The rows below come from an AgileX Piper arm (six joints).
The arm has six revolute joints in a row. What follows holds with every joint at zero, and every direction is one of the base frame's. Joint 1 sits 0.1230 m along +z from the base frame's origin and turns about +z. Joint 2 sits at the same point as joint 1 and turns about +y. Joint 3 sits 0.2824 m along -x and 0.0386 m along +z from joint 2 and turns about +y. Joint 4 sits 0.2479 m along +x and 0.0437 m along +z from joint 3 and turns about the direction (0.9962, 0, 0.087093). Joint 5 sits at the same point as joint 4 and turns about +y. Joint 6 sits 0.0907 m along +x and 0.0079 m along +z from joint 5 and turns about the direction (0.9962, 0, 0.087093). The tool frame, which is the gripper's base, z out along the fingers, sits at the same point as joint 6; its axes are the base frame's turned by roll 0.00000, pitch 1.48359 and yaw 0.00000 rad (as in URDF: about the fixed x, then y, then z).
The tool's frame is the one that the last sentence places.
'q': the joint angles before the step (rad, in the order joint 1, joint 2, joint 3, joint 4, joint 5, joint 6). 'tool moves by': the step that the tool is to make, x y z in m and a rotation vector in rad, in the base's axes. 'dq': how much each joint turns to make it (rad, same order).
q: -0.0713 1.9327 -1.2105 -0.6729 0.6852 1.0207
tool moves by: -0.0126 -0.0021 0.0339 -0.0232 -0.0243 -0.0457
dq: 0.0001 -0.0937 0.0000 0.0106 0.0842 -0.0041
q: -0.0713 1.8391 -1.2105 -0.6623 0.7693 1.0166
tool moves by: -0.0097 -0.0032 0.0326 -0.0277 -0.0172 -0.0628
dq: 0.0000 -0.0695 -0.0333 0.0041 0.1077 0.0031
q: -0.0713 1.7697 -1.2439 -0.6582 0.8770 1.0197
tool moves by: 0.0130 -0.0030 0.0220 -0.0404 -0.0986 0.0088
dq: 0.0002 -0.0005 -0.0711 -0.0532 -0.0197 0.0297
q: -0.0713 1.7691 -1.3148 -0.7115 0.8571 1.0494
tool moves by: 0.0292 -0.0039 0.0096 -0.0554 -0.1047 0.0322
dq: 0.0002 0.0679 -0.1086 -0.0893 -0.0588 0.0494
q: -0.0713 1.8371 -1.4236 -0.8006 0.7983 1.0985
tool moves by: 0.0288 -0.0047 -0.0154 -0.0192 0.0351 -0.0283
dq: 0.0000 0.1268 -0.1318 -0.0073 0.0511 -0.0062
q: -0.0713 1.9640 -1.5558 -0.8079 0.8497 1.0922
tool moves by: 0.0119 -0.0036 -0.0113 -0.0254 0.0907 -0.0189
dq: 0.0001 0.0762 -0.0852 0.0163 0.0881 -0.0648
